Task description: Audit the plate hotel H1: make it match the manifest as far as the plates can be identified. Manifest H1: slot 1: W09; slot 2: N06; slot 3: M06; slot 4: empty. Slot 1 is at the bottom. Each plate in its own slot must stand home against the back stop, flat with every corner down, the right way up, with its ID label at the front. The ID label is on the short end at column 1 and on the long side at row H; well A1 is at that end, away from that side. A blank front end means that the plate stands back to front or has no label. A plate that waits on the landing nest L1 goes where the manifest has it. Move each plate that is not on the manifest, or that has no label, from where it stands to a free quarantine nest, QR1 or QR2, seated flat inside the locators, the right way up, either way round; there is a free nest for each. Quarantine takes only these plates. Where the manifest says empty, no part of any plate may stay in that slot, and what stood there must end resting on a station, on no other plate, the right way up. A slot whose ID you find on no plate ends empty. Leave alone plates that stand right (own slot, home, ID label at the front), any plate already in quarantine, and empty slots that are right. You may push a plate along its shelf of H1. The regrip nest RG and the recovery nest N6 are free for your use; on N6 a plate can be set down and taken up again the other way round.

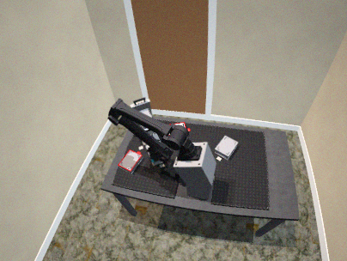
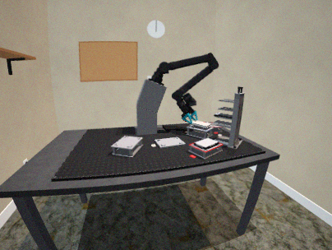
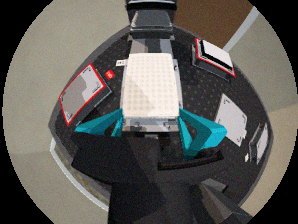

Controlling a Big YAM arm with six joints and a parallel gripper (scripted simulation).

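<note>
The white well plate lies 40 mm ahead of my hand, 40 mm to the left of it and 10 mm below it.
</note>
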